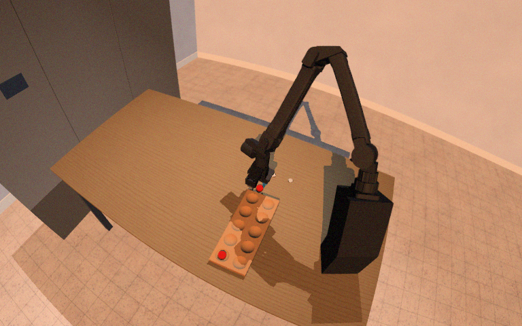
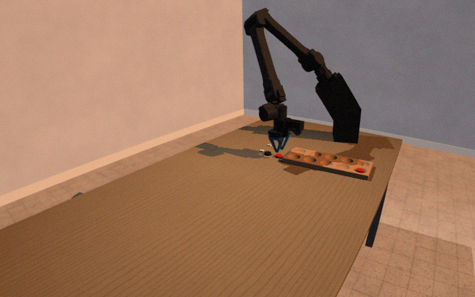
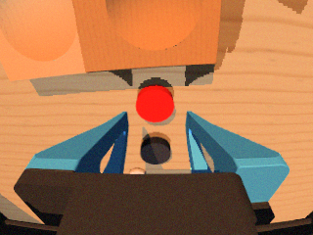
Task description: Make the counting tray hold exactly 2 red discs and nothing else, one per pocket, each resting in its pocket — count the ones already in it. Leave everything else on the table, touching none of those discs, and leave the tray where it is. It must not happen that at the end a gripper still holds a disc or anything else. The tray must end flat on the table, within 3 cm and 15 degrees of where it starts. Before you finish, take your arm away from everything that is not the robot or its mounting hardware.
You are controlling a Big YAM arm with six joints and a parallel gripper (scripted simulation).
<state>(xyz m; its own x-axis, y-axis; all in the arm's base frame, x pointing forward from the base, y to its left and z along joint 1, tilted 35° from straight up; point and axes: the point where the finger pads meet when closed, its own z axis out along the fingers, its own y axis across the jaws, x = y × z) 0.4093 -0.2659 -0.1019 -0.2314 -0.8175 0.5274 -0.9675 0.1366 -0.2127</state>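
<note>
Now: hand 20 mm past the black disc, 60 mm to the left of it and 30 mm above it. Also, from my hand: orange counting tray: 230 mm to the left, 30 mm below.
</note>
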